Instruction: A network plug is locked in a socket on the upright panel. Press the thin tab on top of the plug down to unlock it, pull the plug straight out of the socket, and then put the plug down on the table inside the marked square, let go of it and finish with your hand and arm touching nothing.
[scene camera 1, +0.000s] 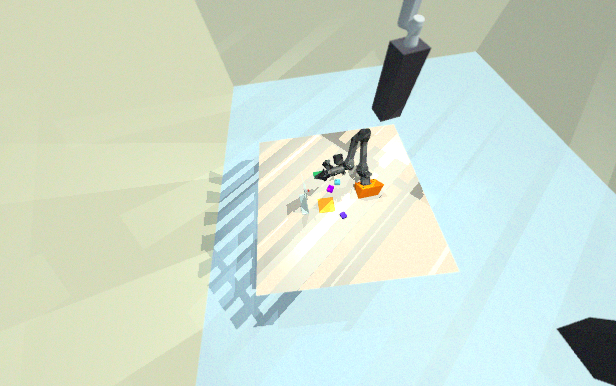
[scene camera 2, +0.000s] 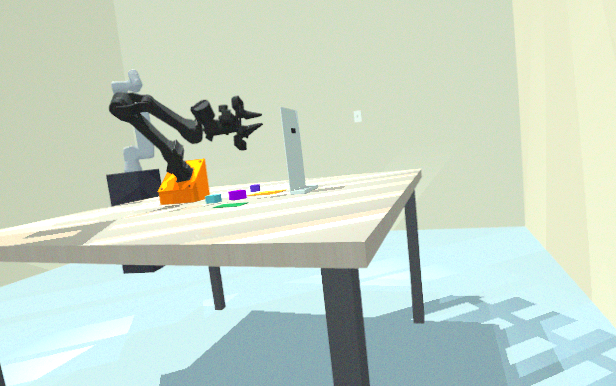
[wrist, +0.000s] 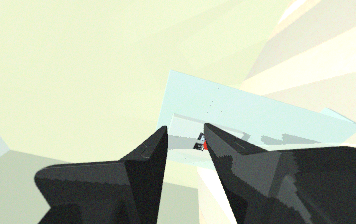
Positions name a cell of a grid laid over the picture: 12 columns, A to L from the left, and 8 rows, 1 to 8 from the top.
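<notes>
The gripper (scene camera 2: F3) is visible, and the wrist view has the gripper too (wrist: G5). With it in the scene is a pale upright panel (scene camera 2: F3), and the panel is also visible in the wrist view (wrist: G4).
</notes>
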